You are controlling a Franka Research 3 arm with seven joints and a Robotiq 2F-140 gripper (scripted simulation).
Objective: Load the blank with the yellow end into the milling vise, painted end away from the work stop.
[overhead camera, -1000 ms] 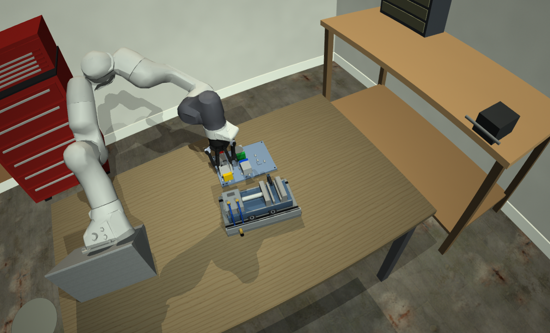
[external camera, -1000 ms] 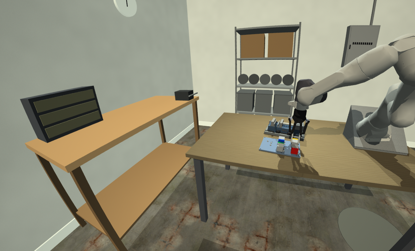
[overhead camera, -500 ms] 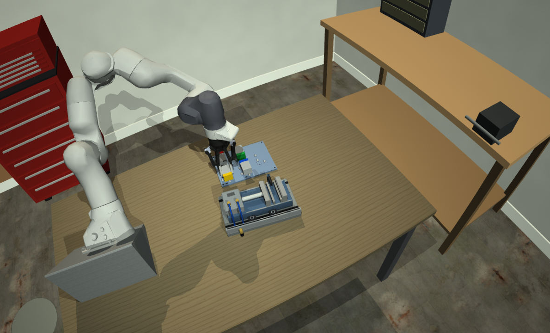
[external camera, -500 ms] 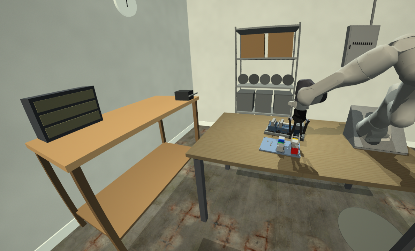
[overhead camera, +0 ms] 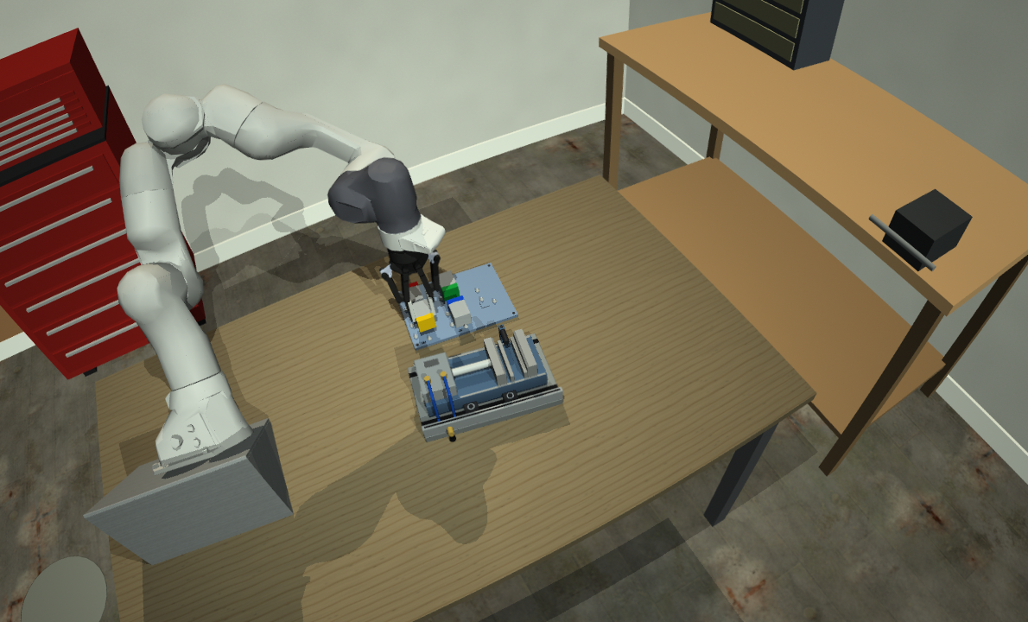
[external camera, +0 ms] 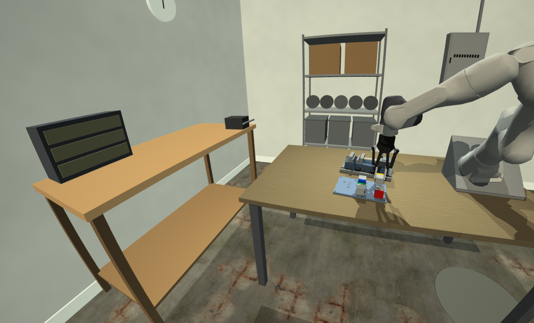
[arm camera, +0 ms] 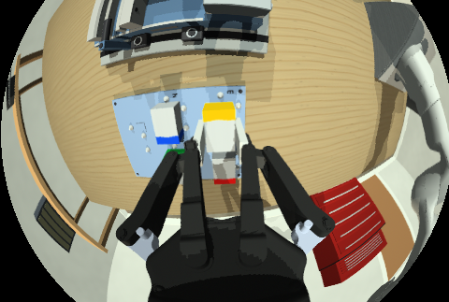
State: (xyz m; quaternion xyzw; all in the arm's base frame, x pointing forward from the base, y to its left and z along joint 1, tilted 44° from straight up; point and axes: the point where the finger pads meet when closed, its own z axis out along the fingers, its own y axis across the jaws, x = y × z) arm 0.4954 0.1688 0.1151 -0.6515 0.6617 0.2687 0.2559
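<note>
Now: the work stop 170 mm to the right of my hand and 140 mm ahead of it. Round my hand: red-ended blank 90 mm to the left, 60 mm below; green-ended blank 90 mm to the left, 90 mm ahead, 60 mm below; blue-ended blank 90 mm ahead, 60 mm below.
</note>
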